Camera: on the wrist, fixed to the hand. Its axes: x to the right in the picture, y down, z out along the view.
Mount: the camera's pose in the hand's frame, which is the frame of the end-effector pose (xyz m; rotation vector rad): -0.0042 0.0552 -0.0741 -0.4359 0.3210 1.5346
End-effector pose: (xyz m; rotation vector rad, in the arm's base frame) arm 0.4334 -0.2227 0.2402 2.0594 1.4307 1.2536
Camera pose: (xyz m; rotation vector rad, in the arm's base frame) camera 0.4051 -0.2653 0.3173 -2.1834 0.6217 -1.8136
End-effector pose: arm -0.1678 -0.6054 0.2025 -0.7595 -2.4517 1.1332
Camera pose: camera -0.1093 -0.5338 0.2058 2.5726 1.3777 -0.5426
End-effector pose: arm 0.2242 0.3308 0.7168 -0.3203 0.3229 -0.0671
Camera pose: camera 0.1971 0.3615 0.6338 -0.4204 0.8328 1.4906
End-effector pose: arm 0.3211 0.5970 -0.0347 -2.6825 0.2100 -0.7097
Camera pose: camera 0.2774 0.5246 0.0027 -1.7725 2.2935 -0.5074
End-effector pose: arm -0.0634 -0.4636 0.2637 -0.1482 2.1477 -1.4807
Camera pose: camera -0.0840 -0.3780 0.2353 1.3318 1.8125 -0.1248
